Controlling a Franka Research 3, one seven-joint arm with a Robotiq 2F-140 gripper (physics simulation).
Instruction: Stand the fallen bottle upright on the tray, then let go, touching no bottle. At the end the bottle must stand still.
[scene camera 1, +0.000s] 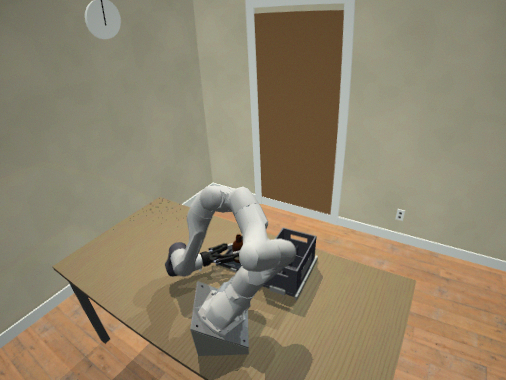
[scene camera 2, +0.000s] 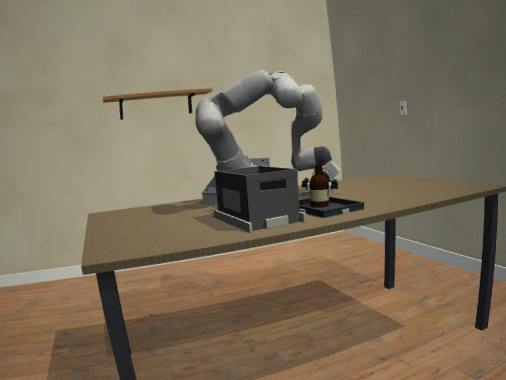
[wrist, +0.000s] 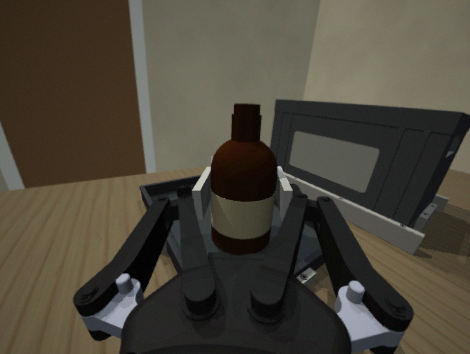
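A brown bottle (scene camera 1: 238, 243) (scene camera 2: 319, 192) (wrist: 243, 190) with a cream label is upright over the dark tray (scene camera 2: 357, 205) (wrist: 150, 197). My gripper (wrist: 243, 177) is shut on the bottle, with one pale fingertip pad on each side of it at about the height of the label's top. In scene camera 2 the bottle's base shows within the tray's outline; whether it rests on the tray floor or hangs slightly above it I cannot tell. In scene camera 1 my arm hides part of the bottle and the tray.
A tall dark crate (scene camera 1: 307, 250) (scene camera 2: 274, 202) (wrist: 400, 130) stands right beside the tray, in a low pale frame (scene camera 2: 277, 222) (wrist: 370, 222) on the wooden table (scene camera 1: 360, 300) (scene camera 2: 160, 235). In the wrist view it is on the right, behind the bottle.
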